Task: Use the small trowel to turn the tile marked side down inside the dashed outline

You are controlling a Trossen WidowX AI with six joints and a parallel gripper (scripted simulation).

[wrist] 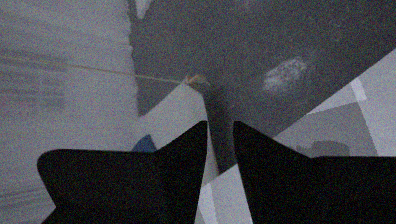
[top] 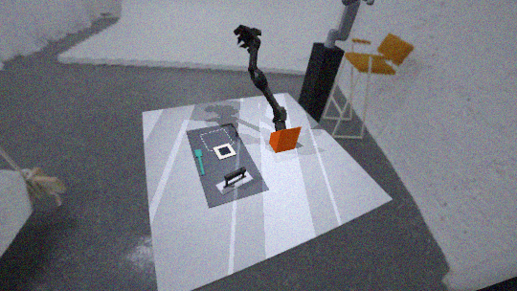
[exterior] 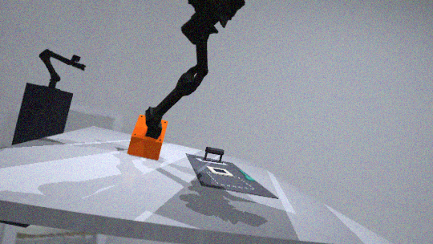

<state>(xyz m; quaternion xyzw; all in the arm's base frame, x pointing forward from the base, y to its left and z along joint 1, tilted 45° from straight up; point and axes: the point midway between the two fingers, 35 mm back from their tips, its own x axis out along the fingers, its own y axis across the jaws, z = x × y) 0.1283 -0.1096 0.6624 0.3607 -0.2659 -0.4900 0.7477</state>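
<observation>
The teal trowel lies 37 cm ahead of my gripper tip, 60 cm to the left of it and 48 cm below it. Also, from my gripper tip: tile: 21 cm ahead, 57 cm to the left, 48 cm below; then dark mat: 23 cm ahead, 61 cm to the left, 50 cm below.
</observation>
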